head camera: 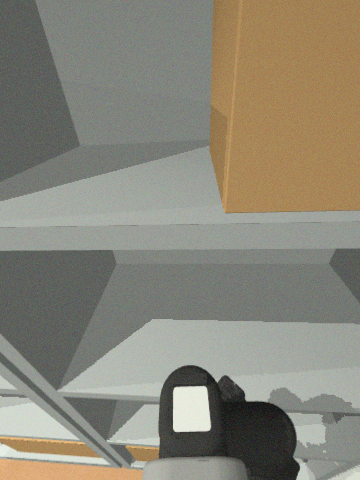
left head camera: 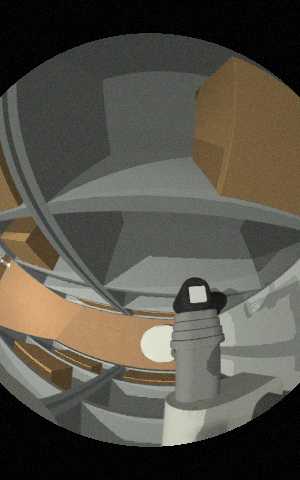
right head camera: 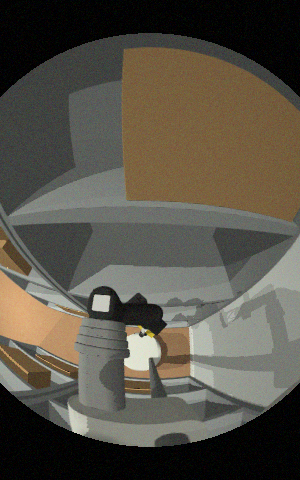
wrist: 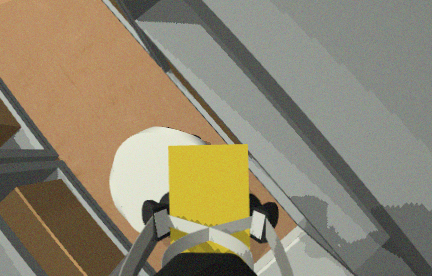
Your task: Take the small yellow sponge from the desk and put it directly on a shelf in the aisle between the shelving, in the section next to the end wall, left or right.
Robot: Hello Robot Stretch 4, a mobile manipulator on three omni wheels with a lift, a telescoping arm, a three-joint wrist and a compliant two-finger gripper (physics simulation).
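Where they show: gripper, fingertip midpoint: (wrist: 210,208); robot's base at its link origin: (left head camera: 160,342) (right head camera: 140,350).
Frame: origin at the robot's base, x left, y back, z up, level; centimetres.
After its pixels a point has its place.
Observation:
The small yellow sponge (wrist: 209,180) {x -6.5, y -19.3, z 93.3 cm} (right head camera: 147,331) {x -8.0, y -14.7, z 93.3 cm} is held between the two fingertips of my gripper (wrist: 210,208) {x -8.8, y -17.0, z 88.6 cm}. The gripper is shut on it, above the robot's white base (wrist: 142,172) {x 7.4, y 2.5, z 18.7 cm} in the wrist view. In the head camera view the black wrist (head camera: 190,420) {x 0.0, y -15.3, z 131.1 cm} covers the gripper and the sponge. A grey shelving unit fills the head views. Its middle shelf (head camera: 240,345) {x -13.8, y -39.4, z 96.2 cm} holds no box in the part that shows. The shelf above it (head camera: 125,200) {x 7.0, y -34.5, z 142.0 cm} carries a large brown box at its right. The desk does not show.
The large brown box (head camera: 295,110) {x -9.5, y -29.2, z 151.0 cm} (left head camera: 250,140) {x -8.2, y -29.3, z 153.4 cm} (right head camera: 205,130) {x -16.1, y -28.7, z 154.3 cm} stands on the upper shelf. A grey upright (left head camera: 67,250) {x 35.2, y -30.3, z 124.0 cm} stands at the left. The pale end wall (left head camera: 265,325) {x -55.1, y -2.1, z 89.3 cm} (right head camera: 250,345) {x -54.6, y 3.7, z 95.8 cm} is at the right. Low shelving with a brown box (wrist: 65,225) {x 13.1, y 34.3, z 23.6 cm} lies across the orange aisle floor (wrist: 60,70) {x 71.6, y 2.9, z -2.8 cm}.

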